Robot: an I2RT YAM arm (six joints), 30 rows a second.
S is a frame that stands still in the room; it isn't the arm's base.
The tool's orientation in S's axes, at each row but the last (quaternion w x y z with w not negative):
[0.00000, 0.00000, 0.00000, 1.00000]
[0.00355, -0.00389, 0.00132, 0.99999]
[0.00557, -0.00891, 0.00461, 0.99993]
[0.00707, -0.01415, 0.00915, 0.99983]
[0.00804, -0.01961, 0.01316, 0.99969]
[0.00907, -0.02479, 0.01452, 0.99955]
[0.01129, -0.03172, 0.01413, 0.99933]
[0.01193, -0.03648, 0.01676, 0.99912]
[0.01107, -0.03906, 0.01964, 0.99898]
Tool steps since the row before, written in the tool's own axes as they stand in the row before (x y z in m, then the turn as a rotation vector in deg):
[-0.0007, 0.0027, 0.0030, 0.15, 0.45, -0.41]
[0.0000, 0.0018, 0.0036, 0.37, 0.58, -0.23]
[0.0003, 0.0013, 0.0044, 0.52, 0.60, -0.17]
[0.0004, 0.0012, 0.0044, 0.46, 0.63, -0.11]
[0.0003, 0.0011, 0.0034, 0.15, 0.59, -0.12]
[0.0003, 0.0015, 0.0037, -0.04, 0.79, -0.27]
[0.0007, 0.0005, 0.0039, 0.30, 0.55, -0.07]
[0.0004, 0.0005, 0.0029, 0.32, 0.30, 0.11]
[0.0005, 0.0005, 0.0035, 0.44, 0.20, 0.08]
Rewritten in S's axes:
[0.0007, -0.0027, 0.0030, -0.15, -0.45, -0.41]
[0.0000, -0.0018, 0.0036, -0.37, -0.58, -0.23]
[-0.0004, -0.0013, 0.0044, -0.52, -0.60, -0.17]
[-0.0005, -0.0011, 0.0044, -0.47, -0.63, -0.11]
[-0.0005, -0.0010, 0.0034, -0.15, -0.59, -0.11]
[-0.0005, -0.0014, 0.0037, 0.04, -0.80, -0.24]
[-0.0010, -0.0004, 0.0039, -0.31, -0.55, -0.07]
[-0.0006, -0.0004, 0.0029, -0.33, -0.29, 0.10]
[-0.0008, -0.0003, 0.0035, -0.45, -0.19, 0.05]

